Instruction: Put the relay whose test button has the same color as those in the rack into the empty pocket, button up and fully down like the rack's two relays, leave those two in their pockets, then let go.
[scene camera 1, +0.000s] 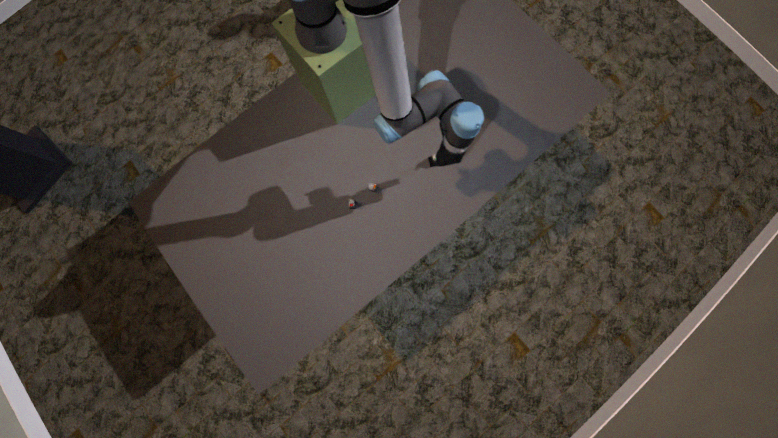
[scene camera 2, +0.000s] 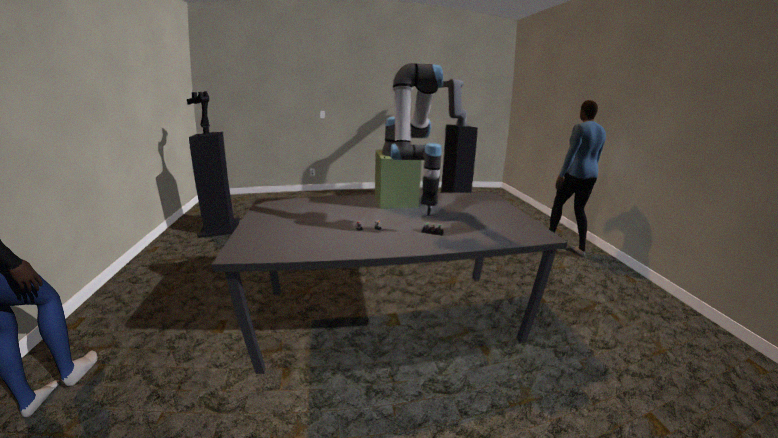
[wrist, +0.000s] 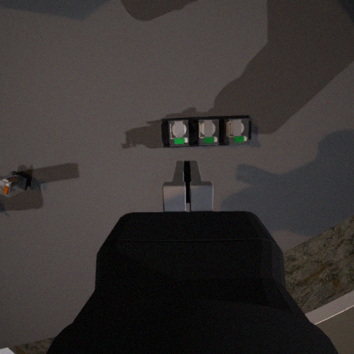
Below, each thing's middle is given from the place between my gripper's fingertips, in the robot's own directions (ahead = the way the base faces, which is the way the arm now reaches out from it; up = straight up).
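Measured from my hand, the black rack (wrist: 192, 121) is 1 cm behind it, 4 cm to the left of it and 9 cm below it.
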